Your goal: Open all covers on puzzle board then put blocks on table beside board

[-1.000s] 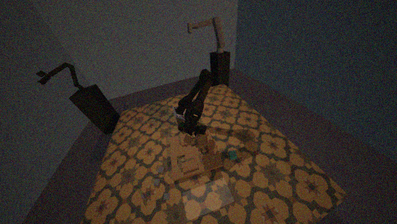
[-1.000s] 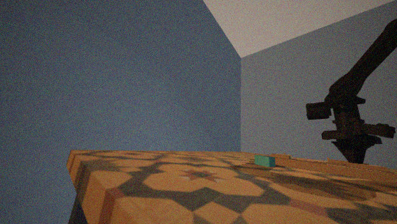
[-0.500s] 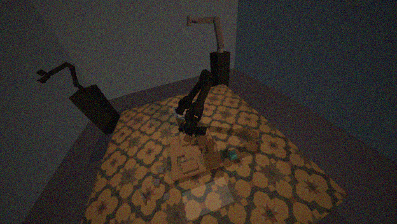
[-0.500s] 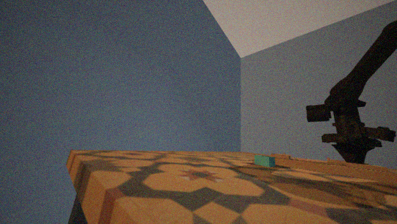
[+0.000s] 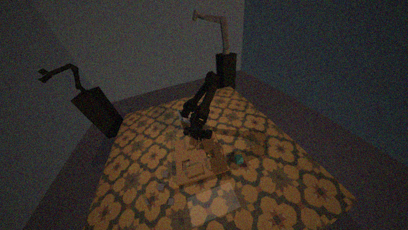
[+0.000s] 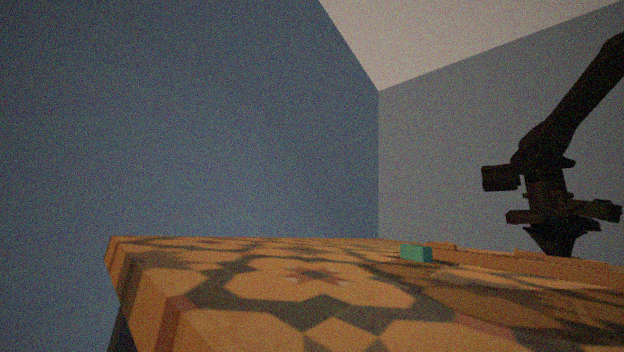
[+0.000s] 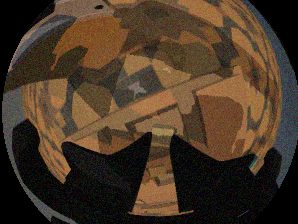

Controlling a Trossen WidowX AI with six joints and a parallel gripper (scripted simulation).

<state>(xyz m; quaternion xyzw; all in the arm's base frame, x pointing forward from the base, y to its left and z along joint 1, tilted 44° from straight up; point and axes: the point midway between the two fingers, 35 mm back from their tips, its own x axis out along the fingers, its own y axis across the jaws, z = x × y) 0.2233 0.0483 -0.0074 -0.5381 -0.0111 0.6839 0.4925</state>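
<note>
Right now my gripper tip is 10 cm short of the tan puzzle board and 3 cm to the left of it. Round my gripper tip: teal block (25 cm ahead, 15 cm to the left).
</note>
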